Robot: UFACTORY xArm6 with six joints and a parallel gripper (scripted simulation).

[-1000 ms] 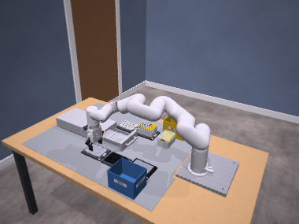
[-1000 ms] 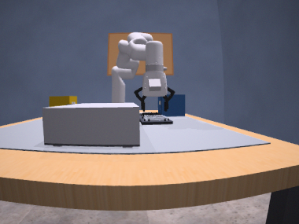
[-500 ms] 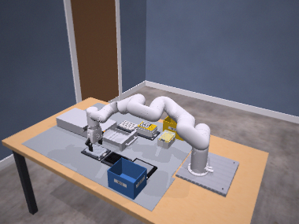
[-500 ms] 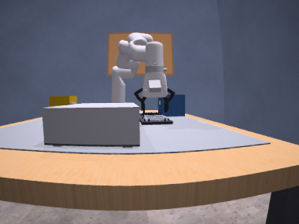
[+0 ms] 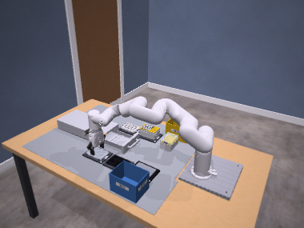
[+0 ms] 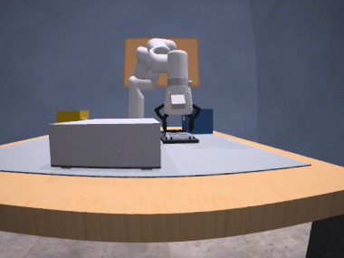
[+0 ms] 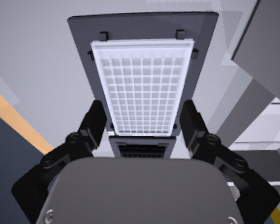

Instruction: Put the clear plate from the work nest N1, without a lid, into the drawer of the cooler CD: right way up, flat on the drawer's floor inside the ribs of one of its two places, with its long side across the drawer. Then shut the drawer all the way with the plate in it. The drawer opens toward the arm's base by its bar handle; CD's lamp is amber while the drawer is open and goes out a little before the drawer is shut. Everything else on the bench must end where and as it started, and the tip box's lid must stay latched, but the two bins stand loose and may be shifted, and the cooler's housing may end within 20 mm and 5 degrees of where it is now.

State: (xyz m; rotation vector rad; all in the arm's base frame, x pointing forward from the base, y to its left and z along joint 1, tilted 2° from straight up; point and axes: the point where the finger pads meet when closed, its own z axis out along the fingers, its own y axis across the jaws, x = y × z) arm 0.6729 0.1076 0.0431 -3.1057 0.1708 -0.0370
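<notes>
Right now the clear plate is 20 mm below my hand. From my hand the other things lie so: cooler CD (200 mm to the right, 100 mm ahead, 10 mm below); then work nest N1 (40 mm below); then drawer (190 mm to the right, 40 mm behind, 20 mm below).
</notes>
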